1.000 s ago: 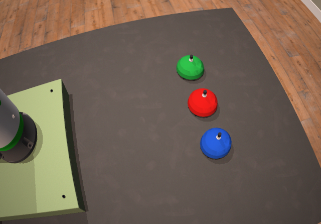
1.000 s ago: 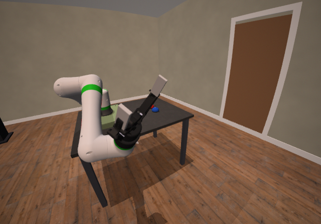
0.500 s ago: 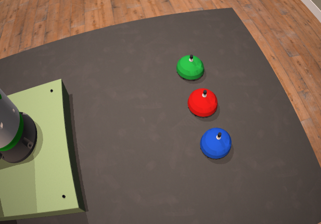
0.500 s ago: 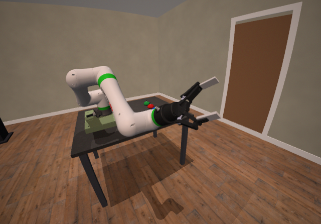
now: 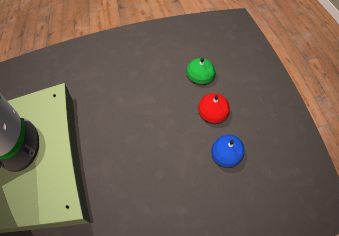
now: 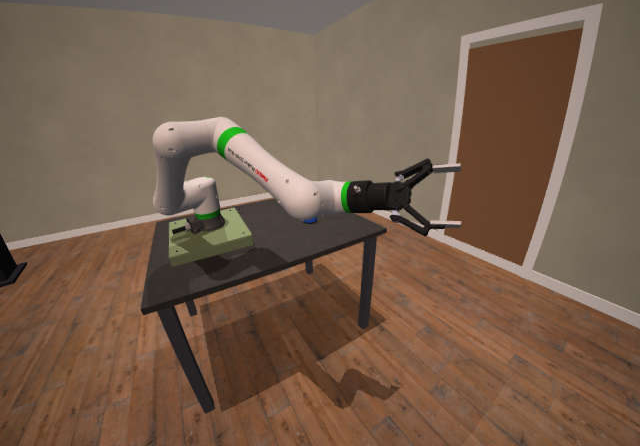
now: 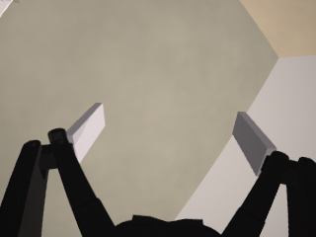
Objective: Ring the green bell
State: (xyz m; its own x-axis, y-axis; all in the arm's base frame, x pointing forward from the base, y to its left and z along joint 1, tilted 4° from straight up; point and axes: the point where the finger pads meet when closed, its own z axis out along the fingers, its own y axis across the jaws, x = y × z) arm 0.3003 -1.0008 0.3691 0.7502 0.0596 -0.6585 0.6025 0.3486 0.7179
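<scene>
Right now the green bell is 27 cm ahead of my hand, 106 cm to the left of it and 34 cm below it. From my hand the other things lie so: red bell (24 cm ahead, 94 cm to the left, 34 cm below); then blue bell (21 cm ahead, 82 cm to the left, 34 cm below).
</scene>
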